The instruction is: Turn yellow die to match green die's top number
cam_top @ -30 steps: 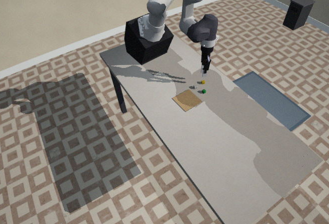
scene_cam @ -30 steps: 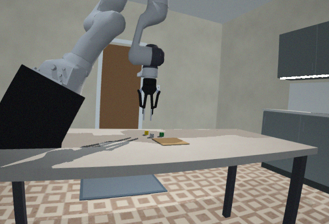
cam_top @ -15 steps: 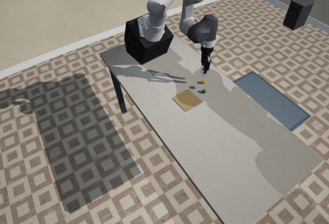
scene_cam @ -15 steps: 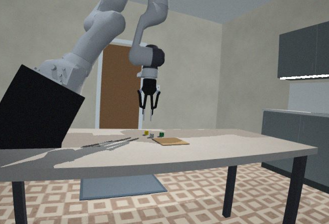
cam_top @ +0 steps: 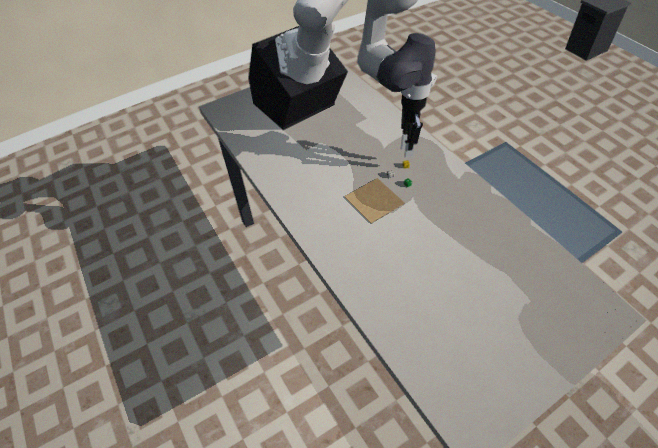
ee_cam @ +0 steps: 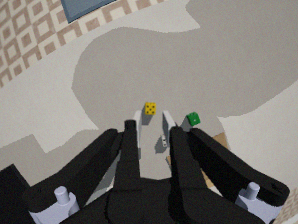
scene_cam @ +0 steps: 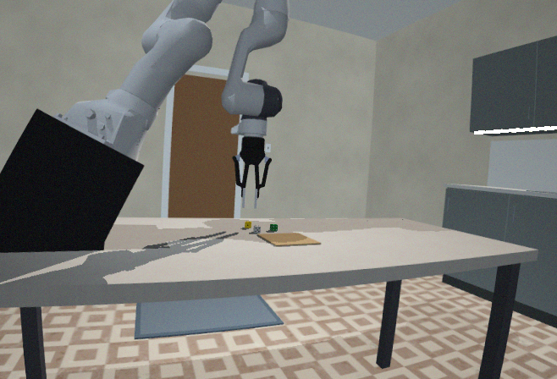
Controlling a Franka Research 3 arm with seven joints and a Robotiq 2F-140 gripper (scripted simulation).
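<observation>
Now: hand 9 cm above the yellow die. Round my hand: green die: 9 cm below, 8 cm ahead, 3 cm to the right; then tan mat: 17 cm to the right, 10 cm below, 10 cm ahead; then white die: 9 cm below, 7 cm to the right, 2 cm ahead.
</observation>
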